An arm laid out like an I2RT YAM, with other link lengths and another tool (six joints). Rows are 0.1 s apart.
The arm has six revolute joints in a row. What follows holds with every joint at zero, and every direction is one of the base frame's. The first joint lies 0.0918 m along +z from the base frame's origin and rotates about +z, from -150 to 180 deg. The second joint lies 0.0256 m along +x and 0.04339 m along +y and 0.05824 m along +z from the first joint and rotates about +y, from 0 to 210 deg. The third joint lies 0.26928 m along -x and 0.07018 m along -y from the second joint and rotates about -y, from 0 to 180 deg. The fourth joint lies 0.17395 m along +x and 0.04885 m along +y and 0.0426 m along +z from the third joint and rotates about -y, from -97 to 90 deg. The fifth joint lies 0.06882 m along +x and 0.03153 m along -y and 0.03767 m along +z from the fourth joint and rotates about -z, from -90 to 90 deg. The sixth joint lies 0.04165 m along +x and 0.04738 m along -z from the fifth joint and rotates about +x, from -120 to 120 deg. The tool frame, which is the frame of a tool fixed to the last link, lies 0.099 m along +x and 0.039 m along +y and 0.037 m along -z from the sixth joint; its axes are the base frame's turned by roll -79.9, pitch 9.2 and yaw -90 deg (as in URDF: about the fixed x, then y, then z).
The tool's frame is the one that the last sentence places.
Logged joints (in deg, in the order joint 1, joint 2, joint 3, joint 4, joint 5, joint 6), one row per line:
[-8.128 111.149 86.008 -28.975 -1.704 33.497]
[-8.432 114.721 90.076 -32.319 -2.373 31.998]
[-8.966 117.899 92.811 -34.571 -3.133 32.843]
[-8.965 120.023 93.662 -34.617 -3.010 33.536]
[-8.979 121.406 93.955 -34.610 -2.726 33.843]
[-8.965 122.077 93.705 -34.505 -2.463 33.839]
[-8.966 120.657 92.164 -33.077 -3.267 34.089]
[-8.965 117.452 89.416 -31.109 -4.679 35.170]
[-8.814 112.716 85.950 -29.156 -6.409 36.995]
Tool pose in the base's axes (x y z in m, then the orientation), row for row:
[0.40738 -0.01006 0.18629 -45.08 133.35 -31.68]
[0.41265 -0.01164 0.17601 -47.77 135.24 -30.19]
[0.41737 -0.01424 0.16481 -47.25 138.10 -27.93]
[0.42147 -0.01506 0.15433 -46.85 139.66 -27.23]
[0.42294 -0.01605 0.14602 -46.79 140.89 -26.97]
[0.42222 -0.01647 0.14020 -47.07 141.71 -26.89]
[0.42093 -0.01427 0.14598 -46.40 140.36 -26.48]
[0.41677 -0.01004 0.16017 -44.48 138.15 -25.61]
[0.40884 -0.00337 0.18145 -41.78 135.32 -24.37]
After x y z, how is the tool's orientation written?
As a rotation vector, in degrees.
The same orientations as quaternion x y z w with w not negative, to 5 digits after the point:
[-0.29739 0.87969 -0.20899 0.30665]
[-0.31215 0.88371 -0.19727 0.28760]
[-0.30609 0.89464 -0.18094 0.27054]
[-0.30195 0.90010 -0.17550 0.26047]
[-0.30015 0.90377 -0.17301 0.25134]
[-0.30084 0.90571 -0.17186 0.24425]
[-0.29856 0.90313 -0.17038 0.25727]
[-0.28966 0.89966 -0.16678 0.28087]
[-0.27627 0.89481 -0.16115 0.31147]

